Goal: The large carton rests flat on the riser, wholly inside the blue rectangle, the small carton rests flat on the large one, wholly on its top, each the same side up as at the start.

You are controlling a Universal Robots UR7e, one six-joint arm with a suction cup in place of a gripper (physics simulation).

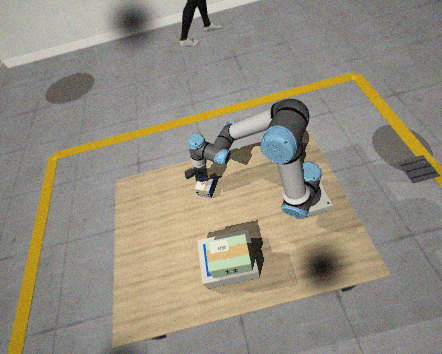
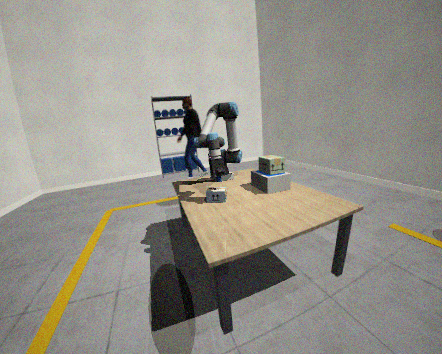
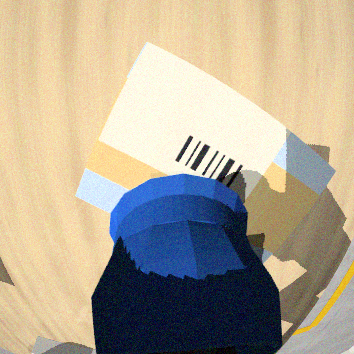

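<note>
The small carton [image 1: 203, 188] [image 2: 215, 194] [image 3: 189, 116], pale blue with a tan band and a white barcode label, lies flat on the wooden table [image 1: 149, 246] [image 2: 262, 218] near its far left side. My suction cup [image 1: 202, 178] [image 2: 216, 179] [image 3: 179, 197] hangs just above it, over the edge of the label, and holds nothing. The large green carton [image 1: 228, 256] [image 2: 271, 164] rests flat on the grey riser [image 1: 233, 279] [image 2: 270, 182]. A strip of the blue rectangle [image 1: 205, 260] [image 2: 263, 173] shows along its left side.
The arm's base [image 1: 321, 205] stands at the table's far right. A person [image 1: 193, 17] [image 2: 191, 137] walks behind the table, in front of a shelf rack [image 2: 156, 140]. A yellow floor line [image 1: 184, 121] runs around the cell.
</note>
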